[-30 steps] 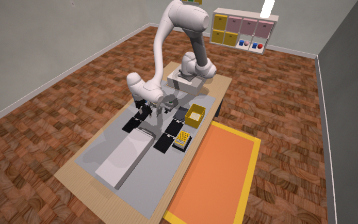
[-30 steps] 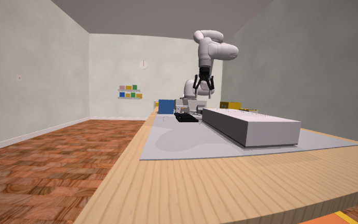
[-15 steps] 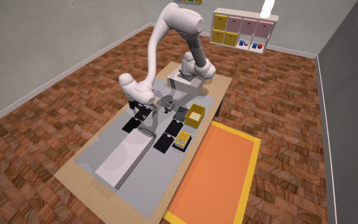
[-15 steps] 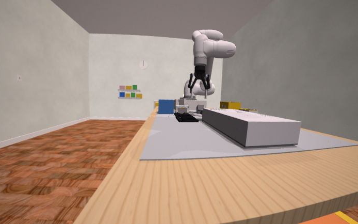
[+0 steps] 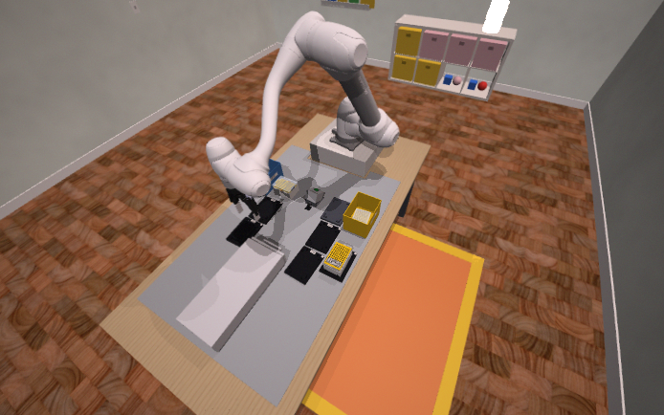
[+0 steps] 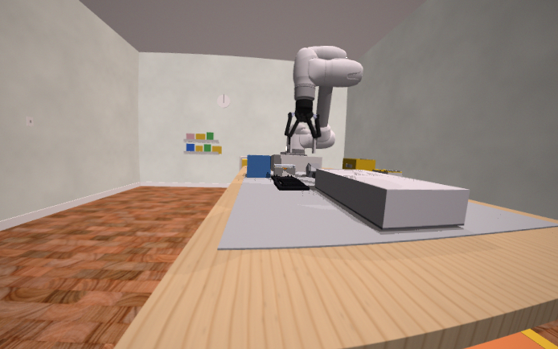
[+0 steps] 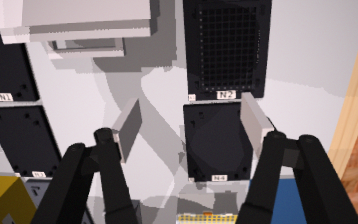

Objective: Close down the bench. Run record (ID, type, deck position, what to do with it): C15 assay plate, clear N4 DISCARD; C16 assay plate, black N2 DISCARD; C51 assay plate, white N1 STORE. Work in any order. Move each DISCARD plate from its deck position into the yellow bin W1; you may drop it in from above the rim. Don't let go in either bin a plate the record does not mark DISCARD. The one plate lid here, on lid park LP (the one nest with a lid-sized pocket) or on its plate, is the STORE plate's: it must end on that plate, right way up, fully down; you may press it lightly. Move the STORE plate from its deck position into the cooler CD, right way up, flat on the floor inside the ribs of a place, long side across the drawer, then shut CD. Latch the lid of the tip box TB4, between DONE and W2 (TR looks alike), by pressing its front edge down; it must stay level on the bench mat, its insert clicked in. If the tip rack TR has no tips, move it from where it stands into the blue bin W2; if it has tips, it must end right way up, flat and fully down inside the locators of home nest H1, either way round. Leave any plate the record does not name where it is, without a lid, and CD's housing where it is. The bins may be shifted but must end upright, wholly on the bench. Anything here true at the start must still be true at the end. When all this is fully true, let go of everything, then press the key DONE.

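My hand is 4 cm short of the black assay plate, 5 cm to the left of it and 15 cm above it. The rest, counted from my hand: plate lid: 13 cm ahead, 16 cm to the left, 14 cm below; black nest N4: 13 cm behind, 7 cm to the right, 16 cm below; white plate: 13 cm ahead, 16 cm to the left, 15 cm below.
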